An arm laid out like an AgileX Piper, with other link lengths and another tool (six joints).
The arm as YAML. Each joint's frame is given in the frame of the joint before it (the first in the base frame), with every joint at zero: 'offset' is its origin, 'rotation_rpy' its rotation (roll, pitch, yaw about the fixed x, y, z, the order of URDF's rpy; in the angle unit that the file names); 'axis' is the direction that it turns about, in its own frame. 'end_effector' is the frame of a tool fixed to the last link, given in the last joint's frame.
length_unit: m
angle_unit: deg
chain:
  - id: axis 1
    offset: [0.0, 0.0, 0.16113]
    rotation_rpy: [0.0, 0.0, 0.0]
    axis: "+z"
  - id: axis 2
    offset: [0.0, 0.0, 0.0]
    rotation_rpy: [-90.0, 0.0, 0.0]
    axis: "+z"
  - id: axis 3
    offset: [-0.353, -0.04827, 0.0]
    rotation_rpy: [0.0, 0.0, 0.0]
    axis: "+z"
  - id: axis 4
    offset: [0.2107, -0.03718, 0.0]
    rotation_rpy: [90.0, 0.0, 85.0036]
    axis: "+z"
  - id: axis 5
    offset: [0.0, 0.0, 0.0]
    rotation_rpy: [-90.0, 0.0, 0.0]
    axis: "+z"
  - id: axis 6
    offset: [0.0, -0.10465, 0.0]
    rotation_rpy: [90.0, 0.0, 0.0]
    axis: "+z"
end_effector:
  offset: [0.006, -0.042, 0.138]
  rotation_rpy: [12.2, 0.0, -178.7]
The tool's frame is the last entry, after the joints.
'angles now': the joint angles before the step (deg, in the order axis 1, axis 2, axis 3, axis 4, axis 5, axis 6). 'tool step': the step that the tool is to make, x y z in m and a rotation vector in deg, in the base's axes. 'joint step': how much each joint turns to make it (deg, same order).
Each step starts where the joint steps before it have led.
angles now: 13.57 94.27 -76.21 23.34 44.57 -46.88
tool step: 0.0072 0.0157 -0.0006 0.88 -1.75 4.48
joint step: 0.01 1.30 -0.15 4.87 -0.82 -7.66
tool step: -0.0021 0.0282 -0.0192 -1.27 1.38 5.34
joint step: 3.13 2.79 -0.15 0.80 0.05 -3.08
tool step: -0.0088 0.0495 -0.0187 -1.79 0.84 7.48
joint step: 6.35 3.53 -1.52 -0.78 -0.23 -1.24
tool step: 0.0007 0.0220 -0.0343 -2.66 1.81 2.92
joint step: 3.13 4.53 -0.08 -1.39 -1.87 -0.12
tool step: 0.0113 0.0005 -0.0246 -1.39 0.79 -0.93
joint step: 0.13 3.37 0.01 -0.69 -2.44 0.43
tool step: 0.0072 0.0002 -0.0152 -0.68 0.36 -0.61
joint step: 0.00 2.11 0.00 -0.14 -1.66 0.03
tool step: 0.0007 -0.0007 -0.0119 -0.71 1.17 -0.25
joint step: 0.01 1.36 -0.01 -0.31 -0.11 0.42
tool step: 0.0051 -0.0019 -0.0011 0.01 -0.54 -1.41
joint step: -0.01 0.33 -0.03 -0.64 -1.27 1.44
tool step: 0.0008 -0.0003 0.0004 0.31 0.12 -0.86
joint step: 0.01 0.00 -0.06 -0.01 -0.22 0.91
